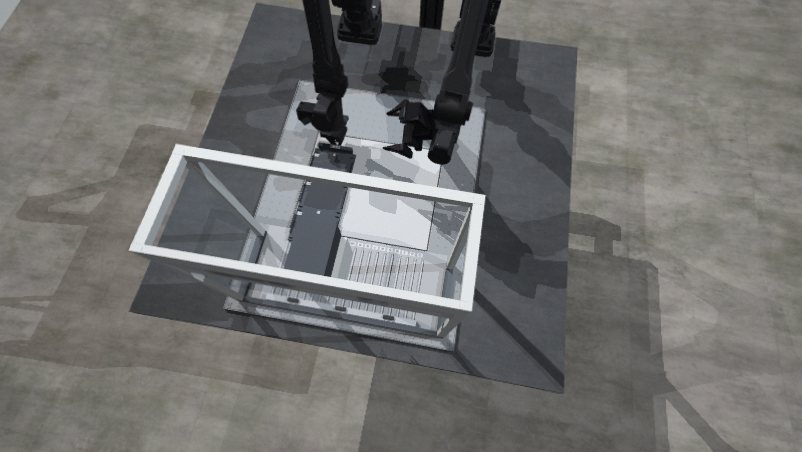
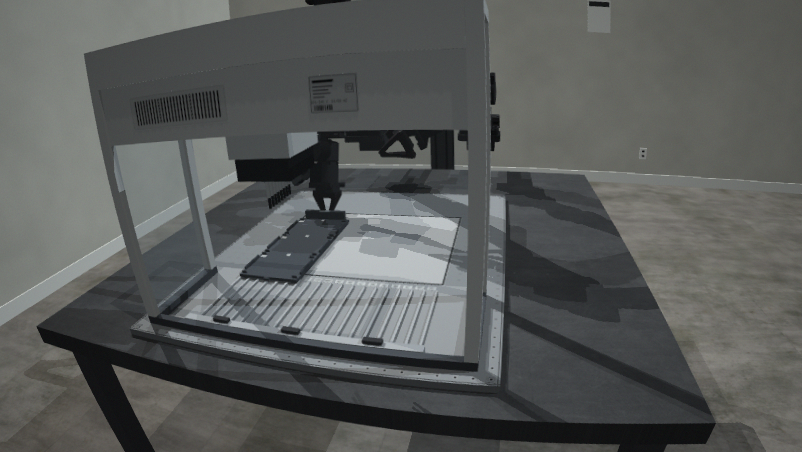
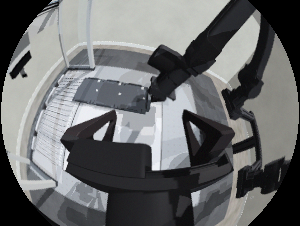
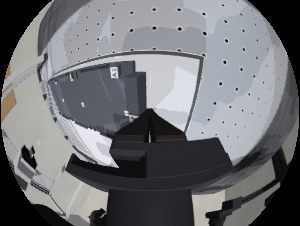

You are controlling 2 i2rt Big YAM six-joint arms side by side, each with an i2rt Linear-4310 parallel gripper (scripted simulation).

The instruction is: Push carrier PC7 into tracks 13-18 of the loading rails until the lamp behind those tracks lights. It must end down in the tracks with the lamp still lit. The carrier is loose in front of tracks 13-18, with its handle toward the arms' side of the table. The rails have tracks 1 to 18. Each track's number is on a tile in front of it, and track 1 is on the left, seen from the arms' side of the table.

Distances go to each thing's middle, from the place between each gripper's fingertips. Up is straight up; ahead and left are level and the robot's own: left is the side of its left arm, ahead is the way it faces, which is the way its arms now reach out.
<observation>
My right hand is 170 mm short of the carrier PC7 (image 1: 323,202), 10 mm to the left of it and 10 mm below it.
My left hand is 200 mm above the carrier PC7, 190 mm to the left of it and 120 mm short of it.
</observation>
